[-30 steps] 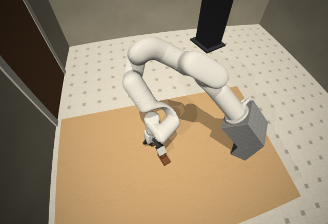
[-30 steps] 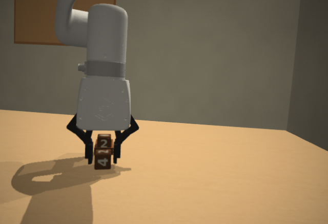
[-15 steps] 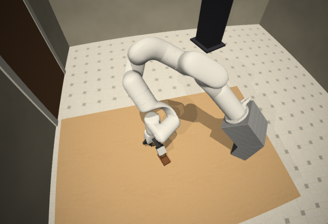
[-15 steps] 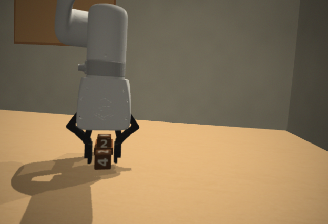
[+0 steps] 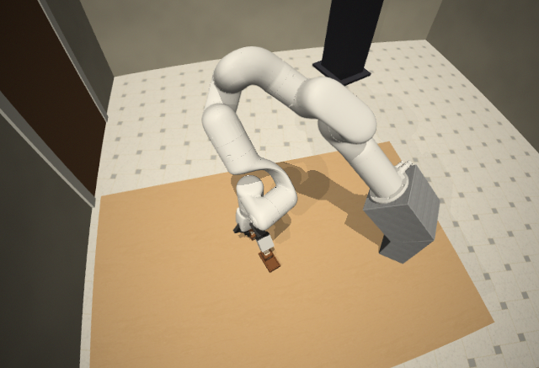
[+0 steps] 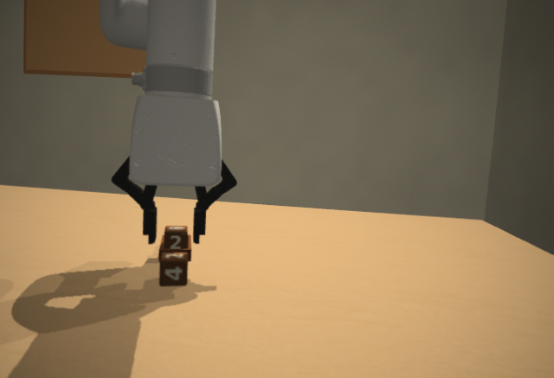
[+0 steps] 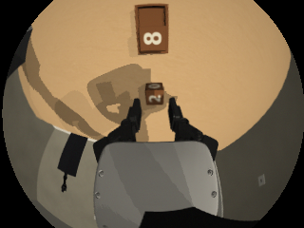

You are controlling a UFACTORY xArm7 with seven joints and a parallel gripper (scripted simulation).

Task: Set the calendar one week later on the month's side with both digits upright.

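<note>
Now: hand 110 mm to the right of the brown tray and 60 mm above it.
</note>
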